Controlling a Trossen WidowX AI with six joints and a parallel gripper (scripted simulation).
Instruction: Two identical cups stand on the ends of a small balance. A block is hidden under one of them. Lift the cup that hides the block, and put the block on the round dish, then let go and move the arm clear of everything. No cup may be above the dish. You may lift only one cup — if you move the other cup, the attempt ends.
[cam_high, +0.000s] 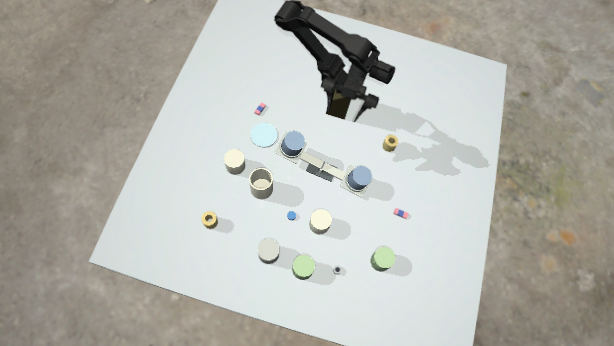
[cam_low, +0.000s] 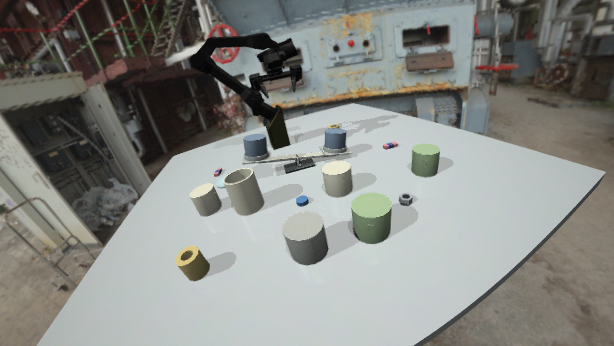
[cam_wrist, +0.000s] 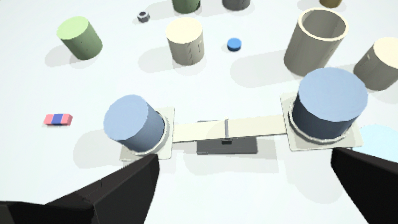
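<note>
My gripper tip is 11 cm short of the mint-green block, 13 cm to the right of it and 19 cm above it. Round my gripper tip: beige cup 24 cm ahead, 18 cm to the right, 19 cm below; round light-blue dish 4 cm ahead, 26 cm to the right, 23 cm below; small balance 10 cm ahead, 1 cm to the right, 21 cm below.
</note>
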